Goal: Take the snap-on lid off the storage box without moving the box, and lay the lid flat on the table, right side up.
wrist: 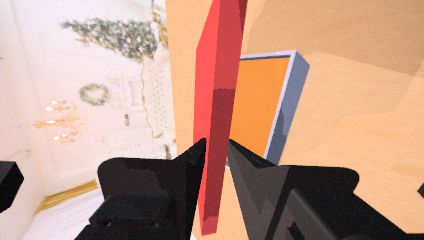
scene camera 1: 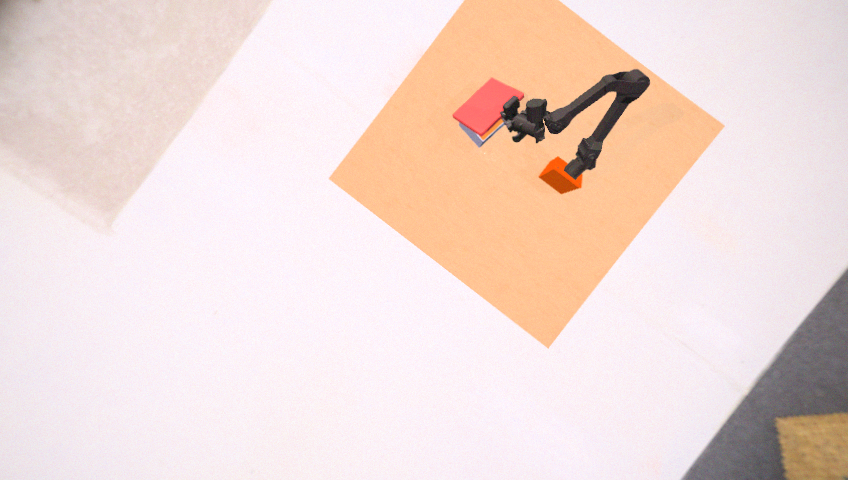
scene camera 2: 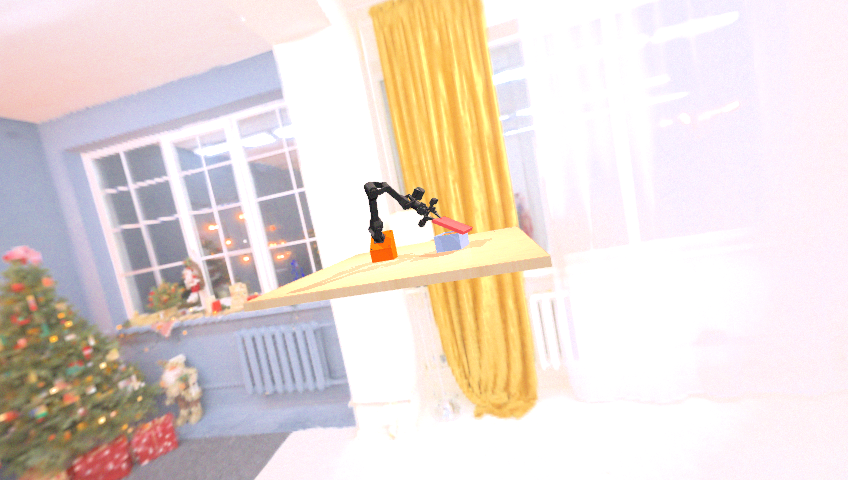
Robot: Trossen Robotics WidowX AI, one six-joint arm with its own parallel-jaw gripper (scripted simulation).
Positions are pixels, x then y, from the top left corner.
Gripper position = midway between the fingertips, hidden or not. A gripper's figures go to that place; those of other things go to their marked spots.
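A red lid (scene camera 1: 480, 112) is 1.37 m from the lens. My own gripper (scene camera 1: 501, 114) is 1.35 m from the lens.
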